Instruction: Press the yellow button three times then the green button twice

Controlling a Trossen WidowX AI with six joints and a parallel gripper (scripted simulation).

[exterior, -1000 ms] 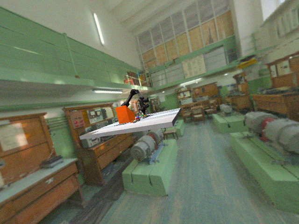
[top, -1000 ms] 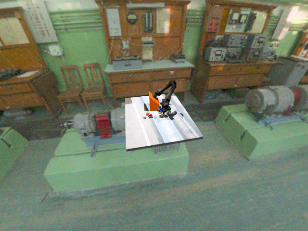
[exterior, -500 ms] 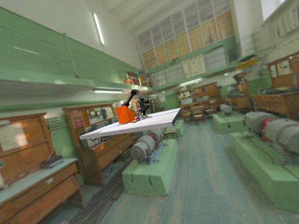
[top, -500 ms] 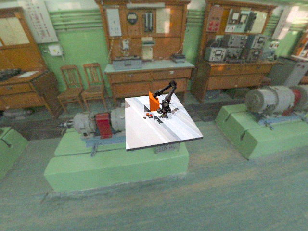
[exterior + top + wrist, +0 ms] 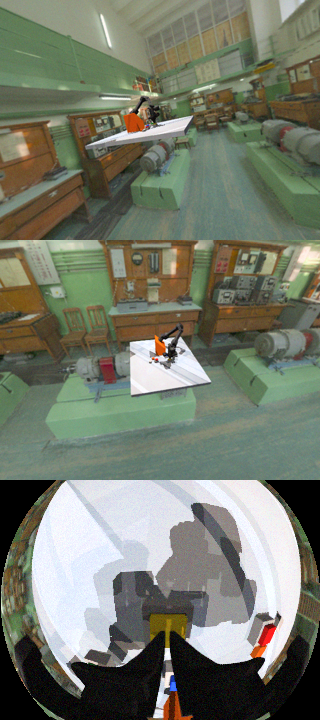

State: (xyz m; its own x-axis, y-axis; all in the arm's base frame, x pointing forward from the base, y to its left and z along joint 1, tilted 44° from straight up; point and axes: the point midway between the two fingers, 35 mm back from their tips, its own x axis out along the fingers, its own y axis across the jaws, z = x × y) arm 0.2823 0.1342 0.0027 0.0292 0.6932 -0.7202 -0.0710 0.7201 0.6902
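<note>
Now: the yellow button 10 mm below my gripper tip. Also, from my gripper tip: blue button: 90 mm behind, 30 mm to the right; then red button: 170 mm to the right, 10 mm behind; then green button: 100 mm to the left, 100 mm behind.
</note>
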